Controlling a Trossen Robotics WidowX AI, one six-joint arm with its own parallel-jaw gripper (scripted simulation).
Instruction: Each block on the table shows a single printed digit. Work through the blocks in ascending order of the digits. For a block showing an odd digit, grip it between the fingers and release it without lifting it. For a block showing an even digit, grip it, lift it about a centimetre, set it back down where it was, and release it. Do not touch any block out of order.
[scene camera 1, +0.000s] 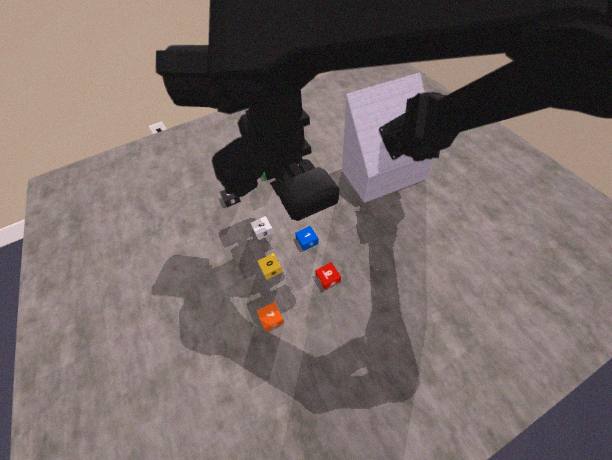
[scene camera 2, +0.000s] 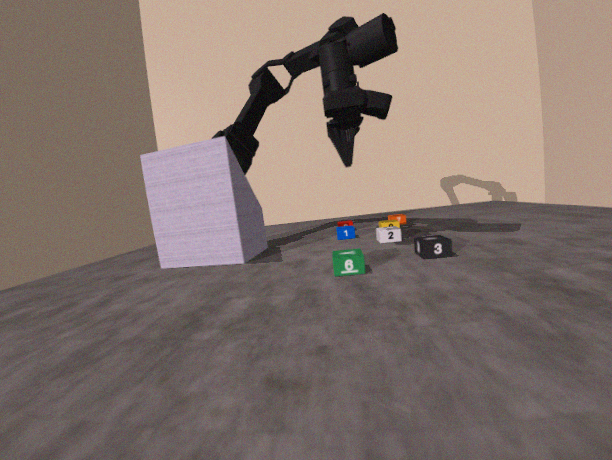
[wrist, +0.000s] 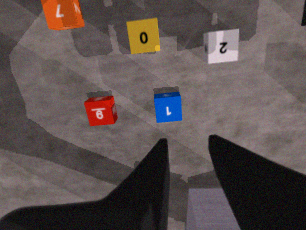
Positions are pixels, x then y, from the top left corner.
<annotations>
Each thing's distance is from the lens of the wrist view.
my gripper (wrist: 187, 143): 0.11 m
blue 1 block (wrist: 168, 108): 0.21 m
white 2 block (wrist: 222, 46): 0.21 m
</annotations>
